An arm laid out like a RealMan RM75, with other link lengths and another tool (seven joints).
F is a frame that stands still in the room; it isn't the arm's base.
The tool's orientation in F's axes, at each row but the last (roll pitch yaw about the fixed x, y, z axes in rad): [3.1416, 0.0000, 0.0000]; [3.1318, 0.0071, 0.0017]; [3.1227, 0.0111, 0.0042]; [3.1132, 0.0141, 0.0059]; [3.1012, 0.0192, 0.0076]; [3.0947, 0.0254, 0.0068]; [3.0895, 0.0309, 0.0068]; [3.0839, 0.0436, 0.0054]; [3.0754, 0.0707, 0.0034]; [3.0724, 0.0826, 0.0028]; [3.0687, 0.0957, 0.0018]
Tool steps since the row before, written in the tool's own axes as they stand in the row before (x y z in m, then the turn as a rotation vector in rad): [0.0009, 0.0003, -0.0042, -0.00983, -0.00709, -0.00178]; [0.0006, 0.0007, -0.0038, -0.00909, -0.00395, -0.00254]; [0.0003, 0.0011, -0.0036, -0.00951, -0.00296, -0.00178]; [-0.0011, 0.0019, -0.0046, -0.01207, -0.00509, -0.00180]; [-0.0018, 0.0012, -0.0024, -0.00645, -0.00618, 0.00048]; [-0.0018, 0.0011, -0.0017, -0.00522, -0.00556, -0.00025]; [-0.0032, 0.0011, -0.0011, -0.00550, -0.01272, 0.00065]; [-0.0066, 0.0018, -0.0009, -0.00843, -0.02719, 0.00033]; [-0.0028, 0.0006, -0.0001, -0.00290, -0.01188, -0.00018]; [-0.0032, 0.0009, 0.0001, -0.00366, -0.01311, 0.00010]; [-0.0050, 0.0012, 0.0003, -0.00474, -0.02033, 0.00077]
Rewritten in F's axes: [0.0009, -0.0003, 0.0042, -0.00983, 0.00709, 0.00178]; [0.0006, -0.0007, 0.0038, -0.00908, 0.00396, 0.00257]; [0.0003, -0.0010, 0.0036, -0.00950, 0.00295, 0.00183]; [-0.0010, -0.0018, 0.0047, -0.01208, 0.00507, 0.00182]; [-0.0017, -0.0011, 0.0025, -0.00651, 0.00611, -0.00061]; [-0.0017, -0.0010, 0.0018, -0.00526, 0.00553, 0.00012]; [-0.0032, -0.0011, 0.0013, -0.00562, 0.01263, -0.00114]; [-0.0065, -0.0018, 0.0013, -0.00865, 0.02708, -0.00153]; [-0.0028, -0.0006, 0.0003, -0.00298, 0.01186, -0.00040]; [-0.0032, -0.0009, 0.0002, -0.00377, 0.01306, -0.00070]; [-0.0050, -0.0012, 0.0003, -0.00497, 0.02021, -0.00179]
